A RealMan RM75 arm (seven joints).
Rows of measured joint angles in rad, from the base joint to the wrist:
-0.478, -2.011, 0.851, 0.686, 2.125, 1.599, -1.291
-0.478, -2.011, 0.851, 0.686, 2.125, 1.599, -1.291
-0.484, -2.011, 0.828, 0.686, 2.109, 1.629, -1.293
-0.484, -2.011, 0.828, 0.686, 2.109, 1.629, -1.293
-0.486, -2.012, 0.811, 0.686, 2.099, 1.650, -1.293
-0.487, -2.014, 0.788, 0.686, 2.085, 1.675, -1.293
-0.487, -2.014, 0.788, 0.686, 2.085, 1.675, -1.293
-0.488, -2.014, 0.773, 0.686, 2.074, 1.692, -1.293
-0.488, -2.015, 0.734, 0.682, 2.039, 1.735, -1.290
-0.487, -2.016, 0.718, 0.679, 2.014, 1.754, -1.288
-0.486, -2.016, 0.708, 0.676, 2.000, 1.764, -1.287
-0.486, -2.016, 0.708, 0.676, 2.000, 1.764, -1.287
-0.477, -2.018, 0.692, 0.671, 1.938, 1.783, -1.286
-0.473, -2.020, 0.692, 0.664, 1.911, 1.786, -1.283
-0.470, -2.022, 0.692, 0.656, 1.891, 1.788, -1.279
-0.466, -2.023, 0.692, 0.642, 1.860, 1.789, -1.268
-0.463, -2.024, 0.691, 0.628, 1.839, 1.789, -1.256
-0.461, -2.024, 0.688, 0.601, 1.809, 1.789, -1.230
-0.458, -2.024, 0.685, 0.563, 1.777, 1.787, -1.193
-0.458, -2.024, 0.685, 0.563, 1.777, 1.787, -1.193
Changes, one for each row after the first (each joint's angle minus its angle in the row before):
0.000, 0.000, 0.000, 0.000, 0.000, 0.000, 0.000
-0.006, 0.000, -0.023, 0.000, -0.016, 0.030, -0.002
0.000, 0.000, 0.000, 0.000, 0.000, 0.000, 0.000
-0.002, -0.001, -0.017, 0.000, -0.010, 0.021, 0.000
-0.001, -0.002, -0.023, 0.000, -0.014, 0.025, 0.000
0.000, 0.000, 0.000, 0.000, 0.000, 0.000, 0.000
-0.001, 0.000, -0.015, 0.000, -0.011, 0.017, 0.000
0.000, -0.001, -0.039, -0.004, -0.035, 0.043, 0.003
0.001, -0.001, -0.016, -0.003, -0.025, 0.019, 0.002
0.001, 0.000, -0.010, -0.003, -0.014, 0.010, 0.001
0.000, 0.000, 0.000, 0.000, 0.000, 0.000, 0.000
0.009, -0.002, -0.016, -0.005, -0.062, 0.019, 0.001
0.004, -0.002, 0.000, -0.007, -0.027, 0.003, 0.003
0.003, -0.002, 0.000, -0.008, -0.020, 0.002, 0.004
0.004, -0.001, 0.000, -0.014, -0.031, 0.001, 0.011
0.003, -0.001, -0.001, -0.014, -0.021, 0.000, 0.012
0.002, 0.000, -0.003, -0.027, -0.030, 0.000, 0.026
0.003, 0.000, -0.003, -0.038, -0.032, -0.002, 0.037
0.000, 0.000, 0.000, 0.000, 0.000, 0.000, 0.000

